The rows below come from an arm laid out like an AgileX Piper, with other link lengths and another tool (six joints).
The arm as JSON. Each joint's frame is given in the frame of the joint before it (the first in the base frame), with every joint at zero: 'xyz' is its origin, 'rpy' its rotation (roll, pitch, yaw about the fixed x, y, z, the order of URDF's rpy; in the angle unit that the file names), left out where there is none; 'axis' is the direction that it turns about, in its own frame. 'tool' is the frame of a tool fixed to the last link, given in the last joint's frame.
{
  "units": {
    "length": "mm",
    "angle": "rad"
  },
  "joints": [
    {
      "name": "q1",
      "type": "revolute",
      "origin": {
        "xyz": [
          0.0,
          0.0,
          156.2
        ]
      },
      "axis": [
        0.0,
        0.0,
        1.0
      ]
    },
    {
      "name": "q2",
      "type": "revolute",
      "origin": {
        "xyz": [
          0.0,
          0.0,
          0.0
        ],
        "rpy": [
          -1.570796,
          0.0,
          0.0
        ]
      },
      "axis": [
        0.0,
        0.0,
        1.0
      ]
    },
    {
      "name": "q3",
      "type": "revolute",
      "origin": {
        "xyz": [
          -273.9,
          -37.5,
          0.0
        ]
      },
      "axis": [
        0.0,
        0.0,
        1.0
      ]
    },
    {
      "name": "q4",
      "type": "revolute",
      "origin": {
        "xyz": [
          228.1,
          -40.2,
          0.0
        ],
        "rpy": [
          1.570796,
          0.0,
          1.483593
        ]
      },
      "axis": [
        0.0,
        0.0,
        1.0
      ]
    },
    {
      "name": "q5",
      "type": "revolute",
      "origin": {
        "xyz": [
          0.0,
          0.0,
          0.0
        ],
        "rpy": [
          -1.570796,
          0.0,
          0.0
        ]
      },
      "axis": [
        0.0,
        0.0,
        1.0
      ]
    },
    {
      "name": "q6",
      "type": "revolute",
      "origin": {
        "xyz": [
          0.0,
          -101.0,
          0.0
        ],
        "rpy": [
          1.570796,
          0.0,
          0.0
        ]
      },
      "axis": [
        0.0,
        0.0,
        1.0
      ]
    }
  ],
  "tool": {
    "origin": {
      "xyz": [
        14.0,
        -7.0,
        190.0
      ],
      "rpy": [
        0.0,
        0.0,
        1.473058
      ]
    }
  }
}
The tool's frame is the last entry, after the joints.
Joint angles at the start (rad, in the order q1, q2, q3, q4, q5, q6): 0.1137 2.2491 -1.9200 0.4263 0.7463 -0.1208
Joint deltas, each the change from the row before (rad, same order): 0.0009 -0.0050 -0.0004 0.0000 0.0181 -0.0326; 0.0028 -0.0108 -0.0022 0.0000 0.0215 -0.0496; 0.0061 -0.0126 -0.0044 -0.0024 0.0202 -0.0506; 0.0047 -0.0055 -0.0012 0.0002 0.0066 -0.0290; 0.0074 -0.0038 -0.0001 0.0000 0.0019 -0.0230; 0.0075 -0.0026 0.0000 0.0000 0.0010 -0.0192; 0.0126 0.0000 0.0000 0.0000 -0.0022 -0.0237; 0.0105 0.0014 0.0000 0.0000 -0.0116 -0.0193; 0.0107 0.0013 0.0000 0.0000 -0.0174 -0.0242
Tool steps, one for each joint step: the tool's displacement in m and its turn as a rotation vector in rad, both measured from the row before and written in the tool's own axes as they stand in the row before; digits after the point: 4 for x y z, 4 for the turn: 0.0020 -0.0029 -0.0022 0.0127 0.0052 -0.0348; 0.0041 -0.0009 -0.0047 0.0090 0.0079 -0.0556; 0.0058 0.0009 -0.0054 0.0049 0.0080 -0.0621; 0.0036 0.0008 -0.0019 0.0007 0.0048 -0.0345; 0.0044 0.0010 -0.0007 -0.0005 0.0047 -0.0300; 0.0043 0.0008 -0.0001 -0.0002 0.0046 -0.0259; 0.0065 0.0007 0.0016 0.0001 0.0066 -0.0336; 0.0041 0.0028 0.0020 -0.0075 0.0015 -0.0271; 0.0034 0.0044 0.0020 -0.0128 -0.0012 -0.0321
